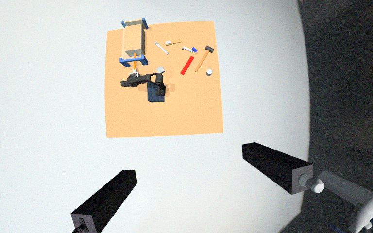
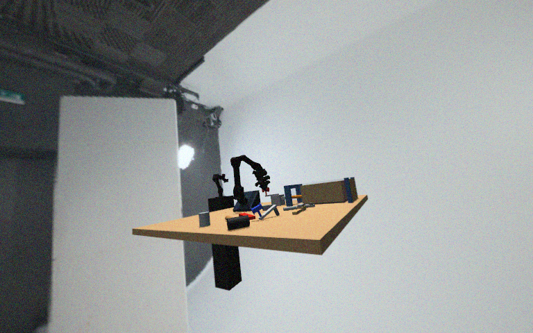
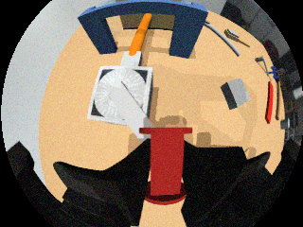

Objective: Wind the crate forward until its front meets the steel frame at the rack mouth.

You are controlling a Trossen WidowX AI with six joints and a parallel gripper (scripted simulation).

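Right now the red knob is 10 mm behind my gripper tip. The rest, counted from my gripper tip: winch (50 mm ahead, 60 mm to the left, 100 mm below); then winch handle (10 mm ahead, 20 mm to the left, 30 mm below); then blue steel frame (220 mm ahead, 50 mm to the left, 30 mm below).
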